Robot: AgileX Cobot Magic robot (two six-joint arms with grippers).
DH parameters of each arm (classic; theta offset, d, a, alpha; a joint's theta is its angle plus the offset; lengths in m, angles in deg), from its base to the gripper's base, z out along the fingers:
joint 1: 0 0.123 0 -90
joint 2: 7.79 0 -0.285 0
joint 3: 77.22 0 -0.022 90
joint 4: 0 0.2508 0 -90
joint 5: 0 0 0.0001 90
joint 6: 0 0.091 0 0
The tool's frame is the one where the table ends.
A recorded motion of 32 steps. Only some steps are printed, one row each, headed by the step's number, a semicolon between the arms.
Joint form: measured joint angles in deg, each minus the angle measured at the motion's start. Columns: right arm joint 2, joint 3, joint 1, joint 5, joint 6, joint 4; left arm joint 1, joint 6, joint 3, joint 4, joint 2, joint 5.
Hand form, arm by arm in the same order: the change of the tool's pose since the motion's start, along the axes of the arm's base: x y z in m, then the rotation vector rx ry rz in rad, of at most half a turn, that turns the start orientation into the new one. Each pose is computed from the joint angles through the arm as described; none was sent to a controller.
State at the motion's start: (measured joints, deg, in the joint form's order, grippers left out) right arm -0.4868 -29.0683 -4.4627 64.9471 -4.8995 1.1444; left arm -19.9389 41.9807 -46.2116 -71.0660 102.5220 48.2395
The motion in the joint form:
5: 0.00 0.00 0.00 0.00 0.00 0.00; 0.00 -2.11 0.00 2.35 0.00 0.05
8: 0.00 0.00 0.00 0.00 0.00 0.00; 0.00 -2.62 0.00 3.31 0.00 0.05
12: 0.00 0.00 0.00 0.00 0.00 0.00; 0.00 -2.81 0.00 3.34 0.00 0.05
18: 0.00 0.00 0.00 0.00 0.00 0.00; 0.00 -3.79 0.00 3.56 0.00 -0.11
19: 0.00 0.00 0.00 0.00 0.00 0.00; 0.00 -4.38 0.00 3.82 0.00 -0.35
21: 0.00 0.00 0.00 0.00 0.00 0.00; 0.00 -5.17 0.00 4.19 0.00 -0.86
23: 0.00 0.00 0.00 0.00 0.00 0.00; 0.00 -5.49 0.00 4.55 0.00 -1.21
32: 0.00 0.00 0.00 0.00 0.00 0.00; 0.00 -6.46 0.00 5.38 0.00 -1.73
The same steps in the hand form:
5: 0.0000 0.0000 0.0000 0.0000 0.0000 0.0000; -0.0017 0.0016 -0.0016 0.0249 0.0187 -0.0075
8: 0.0000 0.0000 0.0000 0.0000 0.0000 0.0000; -0.0023 0.0022 -0.0023 0.0353 0.0215 -0.0143
12: 0.0000 0.0000 0.0000 0.0000 0.0000 0.0000; -0.0023 0.0023 -0.0023 0.0357 0.0238 -0.0125
18: 0.0000 0.0000 0.0000 0.0000 0.0000 0.0000; -0.0022 0.0025 -0.0025 0.0402 0.0337 -0.0020
19: 0.0000 0.0000 0.0000 0.0000 0.0000 0.0000; -0.0021 0.0028 -0.0029 0.0456 0.0377 0.0041
21: 0.0000 0.0000 0.0000 0.0000 0.0000 0.0000; -0.0016 0.0034 -0.0035 0.0547 0.0408 0.0140
23: 0.0000 0.0000 0.0000 0.0000 0.0000 0.0000; -0.0014 0.0038 -0.0039 0.0618 0.0397 0.0167
32: 0.0000 0.0000 0.0000 0.0000 0.0000 0.0000; -0.0012 0.0047 -0.0048 0.0758 0.0427 0.0230

